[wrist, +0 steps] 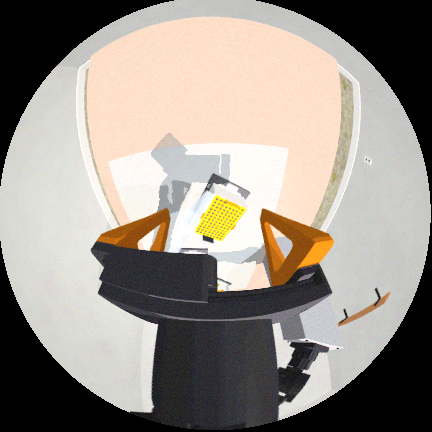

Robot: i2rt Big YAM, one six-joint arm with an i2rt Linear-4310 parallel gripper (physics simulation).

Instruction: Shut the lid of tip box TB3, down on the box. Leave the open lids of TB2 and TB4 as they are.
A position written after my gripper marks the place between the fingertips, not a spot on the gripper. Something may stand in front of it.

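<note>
A clear lid (192, 214) is there for me to see, as is a white mat (173, 177), and along with them I see my own gripper (214, 213).
</note>
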